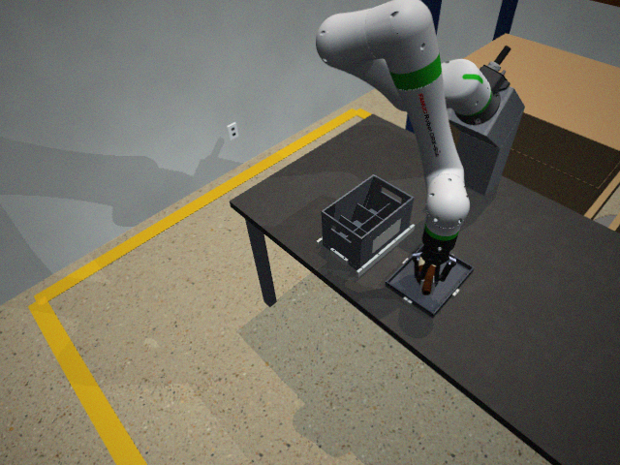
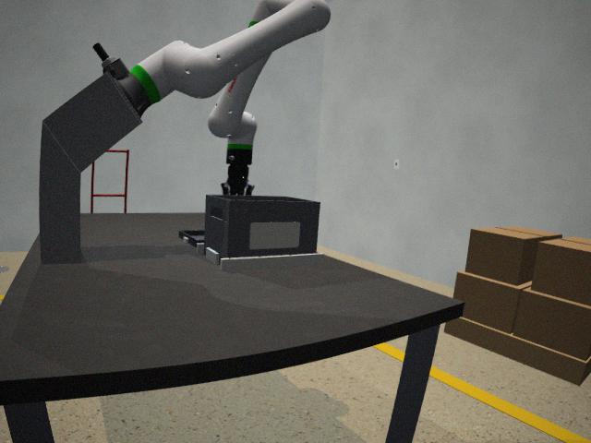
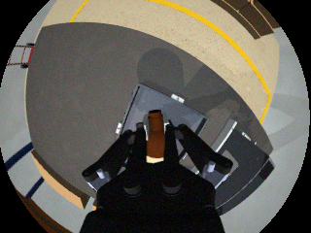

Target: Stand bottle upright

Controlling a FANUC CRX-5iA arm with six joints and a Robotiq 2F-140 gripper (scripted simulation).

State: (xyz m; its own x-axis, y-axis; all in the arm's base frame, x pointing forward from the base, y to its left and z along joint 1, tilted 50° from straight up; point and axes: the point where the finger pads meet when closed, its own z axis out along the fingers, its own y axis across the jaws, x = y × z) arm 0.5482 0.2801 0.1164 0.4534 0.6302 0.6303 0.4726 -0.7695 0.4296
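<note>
Now: the brown bottle 4 cm behind my hand, 4 cm to the right of it and 2 cm below it. The rest, counted from my hand: dark crate: 1 cm ahead, 32 cm to the right, 2 cm above; then dark tray: 6 cm behind, 4 cm to the right, 5 cm below.
</note>
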